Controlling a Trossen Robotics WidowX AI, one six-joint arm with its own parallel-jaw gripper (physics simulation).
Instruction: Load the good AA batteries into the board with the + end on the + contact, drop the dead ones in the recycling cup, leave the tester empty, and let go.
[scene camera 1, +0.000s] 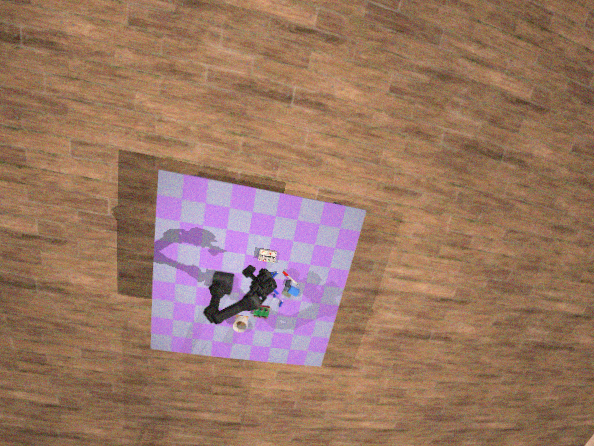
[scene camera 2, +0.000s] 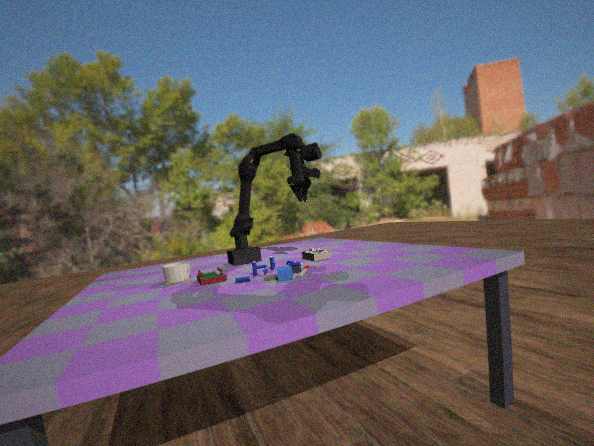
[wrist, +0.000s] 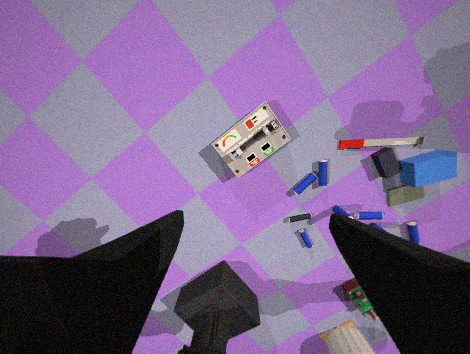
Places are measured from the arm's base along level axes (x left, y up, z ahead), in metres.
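Pixels of known places: gripper, fingertip midpoint: (scene camera 2: 303, 201) (wrist: 256, 218); arm's base, link origin: (scene camera 1: 219, 284) (scene camera 2: 242, 248) (wrist: 212, 320).
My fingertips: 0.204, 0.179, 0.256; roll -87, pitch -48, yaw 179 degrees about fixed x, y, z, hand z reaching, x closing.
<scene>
For each thing: its top centre in the pictures, then the offset to it from my fingertips, as dx, dy, dz. Level surfaces: height alone.
- beige tester, top centre: (wrist: 251, 142) (scene camera 2: 315, 247) (scene camera 1: 267, 257) +0.013, -0.194, +0.029
- smaller blue battery, top centre: (wrist: 306, 239) -0.214, -0.227, -0.011
- green-and-red board, top centre: (wrist: 385, 300) (scene camera 2: 210, 269) (scene camera 1: 261, 313) -0.416, -0.199, +0.031
- whitish cup, top centre: (scene camera 2: 175, 264) (scene camera 1: 239, 326) -0.514, -0.177, -0.105
- red-and-white stick, top centre: (wrist: 383, 142) -0.143, -0.229, +0.204
- black block, top centre: (wrist: 389, 163) -0.178, -0.220, +0.190
- blue block, top centre: (wrist: 435, 170) (scene camera 2: 284, 268) (scene camera 1: 293, 292) -0.230, -0.207, +0.237
- olive block, top centre: (wrist: 406, 193) -0.263, -0.235, +0.192
- checkered table, surface height: dy -0.237
My gripper (scene camera 2: 303, 199) (wrist: 256, 218) is open and empty, high above the table. The beige tester (scene camera 1: 267, 255) (scene camera 2: 316, 255) (wrist: 235, 164) has a dark channel; no blue battery shows in it. Blue batteries (wrist: 323, 173) (wrist: 305, 184) (wrist: 369, 215) (wrist: 412, 233) lie or stand to its right, with others partly behind the right finger. A smaller blue battery (wrist: 305, 238) and a slim black one (wrist: 299, 218) lie nearby. The green-and-red board (scene camera 1: 261, 312) (scene camera 2: 212, 276) (wrist: 360, 298) is partly hidden by that finger in the wrist view. The whitish cup (scene camera 1: 236, 328) (scene camera 2: 176, 273) (wrist: 348, 341) stands beside it; its contents are unclear.
A red-and-white stick (wrist: 380, 143) lies beyond a black block (wrist: 386, 162), a blue block (scene camera 2: 284, 273) (wrist: 428, 168) and an olive block (wrist: 405, 195). The arm's dark base (scene camera 1: 223, 282) (scene camera 2: 244, 256) (wrist: 217, 297) stands on the checkered table (scene camera 1: 172, 182).
</scene>
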